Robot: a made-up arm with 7 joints. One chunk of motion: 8 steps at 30 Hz.
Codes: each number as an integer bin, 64 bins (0 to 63) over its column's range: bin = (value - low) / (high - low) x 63, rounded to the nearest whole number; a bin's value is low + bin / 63 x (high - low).
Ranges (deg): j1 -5..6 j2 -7..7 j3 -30..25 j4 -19..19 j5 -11..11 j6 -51..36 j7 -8..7
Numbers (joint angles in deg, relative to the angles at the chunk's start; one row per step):
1: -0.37 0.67 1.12 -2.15 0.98 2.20 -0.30
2: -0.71 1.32 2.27 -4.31 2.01 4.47 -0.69
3: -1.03 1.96 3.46 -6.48 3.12 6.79 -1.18
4: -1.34 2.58 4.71 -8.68 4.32 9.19 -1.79
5: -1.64 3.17 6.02 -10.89 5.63 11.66 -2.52
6: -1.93 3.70 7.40 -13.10 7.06 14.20 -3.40
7: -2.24 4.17 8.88 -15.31 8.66 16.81 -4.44
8: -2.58 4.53 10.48 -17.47 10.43 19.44 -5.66
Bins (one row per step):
1: 27 35 36 28 34 39 32
2: 25 37 37 24 37 40 31
3: 23 40 38 21 40 42 29
4: 21 43 40 17 44 44 26
5: 19 46 41 13 48 45 23
6: 18 48 43 10 52 47 19
7: 16 50 45 6 56 49 15
8: 14 52 46 3 61 51 10

